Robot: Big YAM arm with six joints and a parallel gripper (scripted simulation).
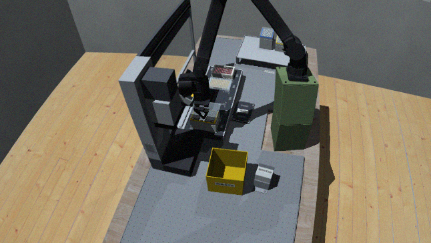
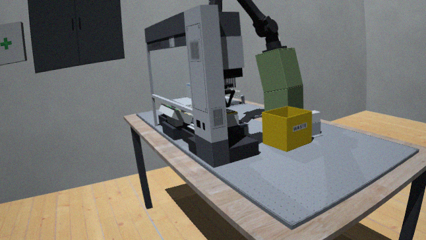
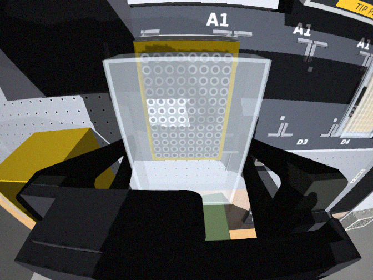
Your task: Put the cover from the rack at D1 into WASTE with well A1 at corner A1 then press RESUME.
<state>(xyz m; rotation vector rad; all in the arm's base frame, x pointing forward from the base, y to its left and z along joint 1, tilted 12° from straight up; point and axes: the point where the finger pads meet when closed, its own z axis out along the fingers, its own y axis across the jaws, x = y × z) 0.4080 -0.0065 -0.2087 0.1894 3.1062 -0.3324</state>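
The yellow tip rack lies 6 cm below my hand and 2 cm ahead of it. The rest, counted from my hand: clear cover (1 cm above); then yellow waste bin (27 cm to the left, 13 cm behind, 11 cm below); then head (23 cm above, 20 cm to the left, 11 cm ahead).
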